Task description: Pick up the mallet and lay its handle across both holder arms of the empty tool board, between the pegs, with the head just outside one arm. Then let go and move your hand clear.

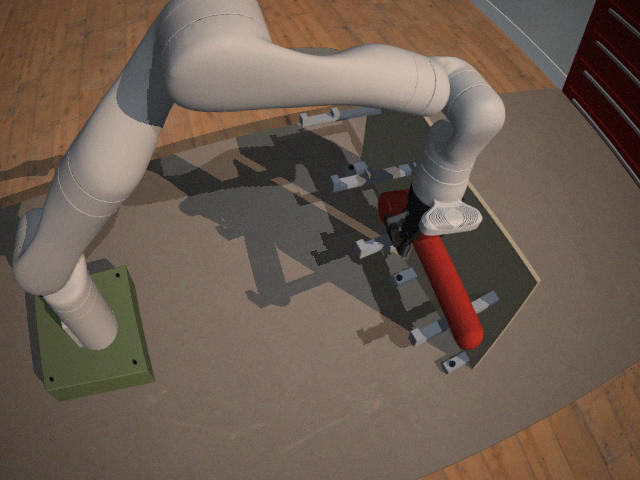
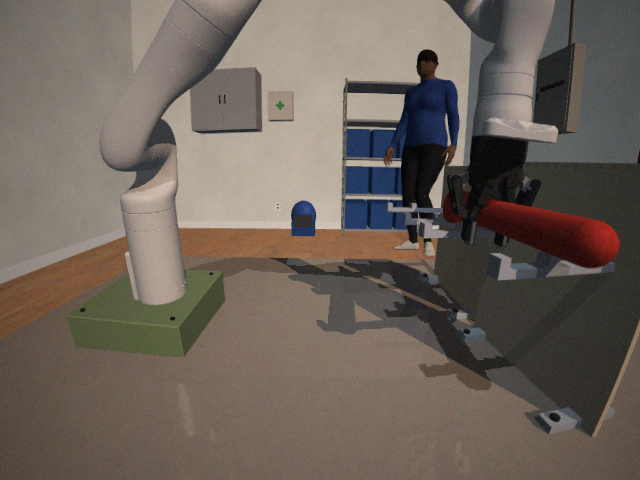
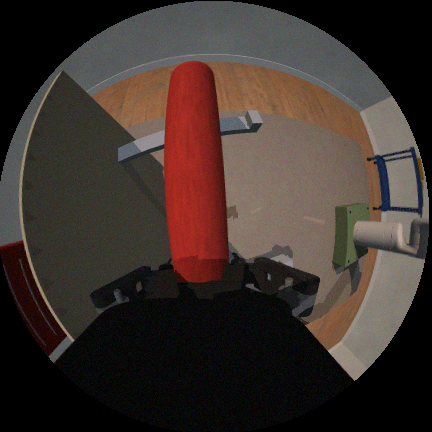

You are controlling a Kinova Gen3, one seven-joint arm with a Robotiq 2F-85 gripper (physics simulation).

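Seen in the pictures: gripper, fingertip midpoint: [image 1: 415, 249] [image 2: 483, 244]; arm's base, origin of the base link: [image 1: 96, 327] [image 2: 163, 292] [image 3: 357, 232].
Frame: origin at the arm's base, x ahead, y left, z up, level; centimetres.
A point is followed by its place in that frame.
Note:
The red mallet [image 1: 449, 289] @(x 54.1, y -22.2, z 19.9 cm) [image 2: 547, 227] @(x 52.7, y -25.8, z 18.8 cm) [image 3: 196, 170] @(x 55.0, y -18.5, z 20.0 cm) lies lengthwise along the near dark green tool board [image 1: 493, 248] @(x 63.5, y -19.3, z 21.2 cm) [image 2: 558, 330] @(x 63.6, y -20.1, z 3.3 cm) [image 3: 75, 200] @(x 63.4, y -18.3, z 21.3 cm). Its handle crosses above the near holder arm [image 1: 426, 331] @(x 50.3, y -24.9, z 14.6 cm) [image 2: 516, 270] @(x 49.9, y -26.0, z 14.5 cm) [image 3: 240, 125] @(x 49.8, y -24.7, z 14.6 cm), inward of the upturned tip; whether it touches is unclear. The other holder arm [image 1: 370, 247] @(x 48.5, y -8.8, z 14.6 cm) [image 2: 436, 228] is beside the fingers, and its crossing with the handle is hidden. The mallet head [image 1: 391, 203] @(x 52.5, y -6.1, z 20.4 cm) shows beyond that arm, partly behind the hand. My gripper [image 1: 412, 244] @(x 55.9, y -10.6, z 12.9 cm) [image 2: 484, 235] @(x 55.9, y -10.6, z 12.9 cm) [image 3: 203, 259] @(x 55.9, y -10.6, z 12.9 cm) points down and is shut on the handle near the head.
A second dark board [image 1: 392, 136] @(x 64.5, y 14.6, z 11.8 cm) stands behind, with holder arms [image 1: 320, 118] @(x 52.3, y 21.5, z 13.9 cm) [image 1: 348, 181] @(x 50.8, y 5.0, z 13.9 cm) reaching toward the head's side. Clamp feet [image 1: 404, 276] @(x 59.9, y -5.6, z -5.6 cm) [image 1: 454, 362] @(x 60.9, y -26.3, z -5.2 cm) [image 2: 558, 419] @(x 60.5, y -26.9, z -5.3 cm) stand below the near board. The green base block [image 1: 126, 330] @(x 6.0, y -2.2, z -0.3 cm) [image 2: 129, 335] @(x -1.5, y -10.4, z -3.3 cm) [image 3: 343, 235] @(x 8.4, y -0.4, z -2.2 cm) carries my arm. A person [image 2: 431, 113] stands in the background.

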